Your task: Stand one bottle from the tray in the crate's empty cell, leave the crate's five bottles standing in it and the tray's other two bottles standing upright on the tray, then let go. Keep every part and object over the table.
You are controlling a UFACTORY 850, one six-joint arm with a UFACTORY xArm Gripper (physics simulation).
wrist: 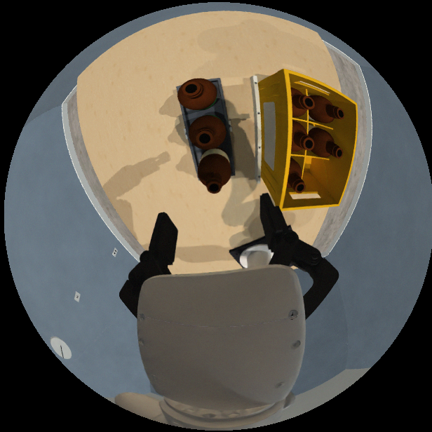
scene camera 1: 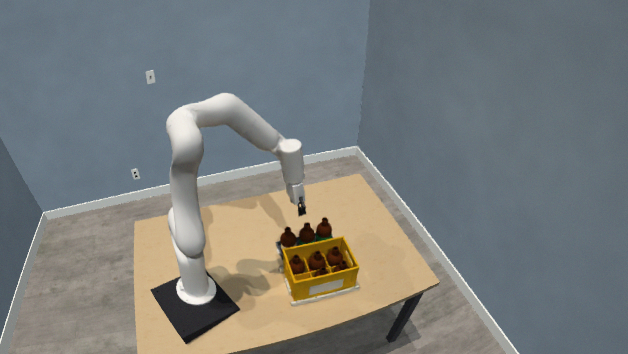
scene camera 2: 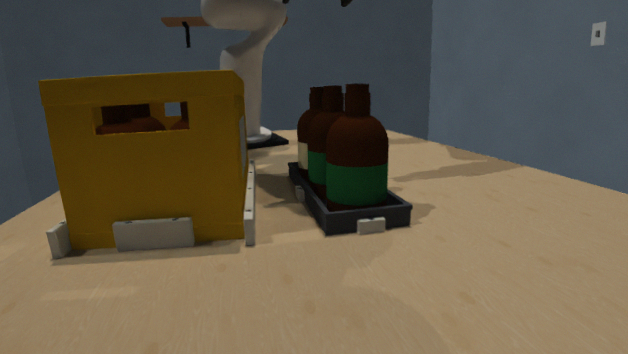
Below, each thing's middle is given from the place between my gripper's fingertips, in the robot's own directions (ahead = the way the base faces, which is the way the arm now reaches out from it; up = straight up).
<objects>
I see my gripper 4 cm past the cream-labelled bottle (scene camera 2: 315, 97), 2 cm to the right of it and 20 cm above it.
</objects>
